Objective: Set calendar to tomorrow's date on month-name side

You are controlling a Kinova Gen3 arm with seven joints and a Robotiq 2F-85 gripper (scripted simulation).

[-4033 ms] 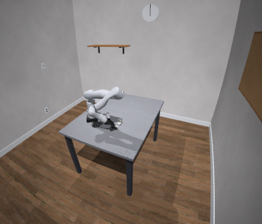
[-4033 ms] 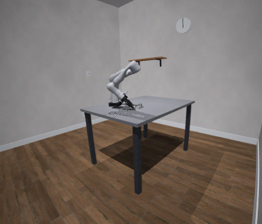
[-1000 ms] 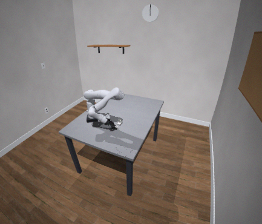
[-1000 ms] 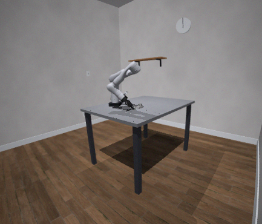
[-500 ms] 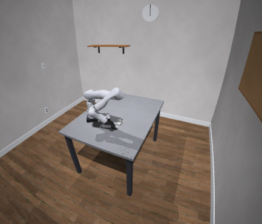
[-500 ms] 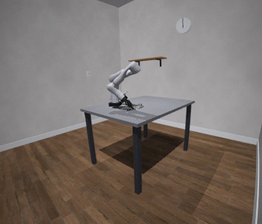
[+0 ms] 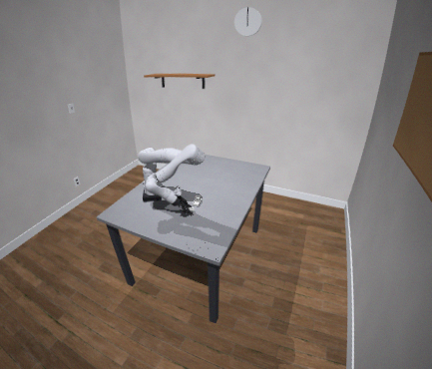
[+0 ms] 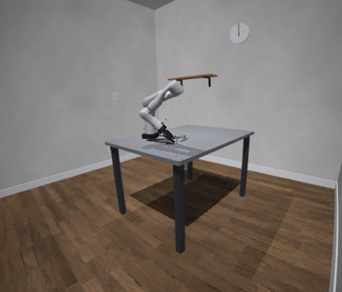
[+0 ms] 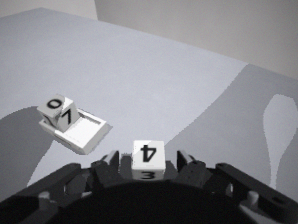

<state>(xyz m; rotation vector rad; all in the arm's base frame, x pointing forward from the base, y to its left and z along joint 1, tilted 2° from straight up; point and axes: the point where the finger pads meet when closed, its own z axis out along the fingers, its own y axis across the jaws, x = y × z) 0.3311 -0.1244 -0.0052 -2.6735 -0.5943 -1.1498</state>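
The white digit cube lies 10 mm below my hand and 10 mm ahead of it. Also, from my hand: calendar tray: 110 mm to the left, 20 mm below, 10 mm ahead.
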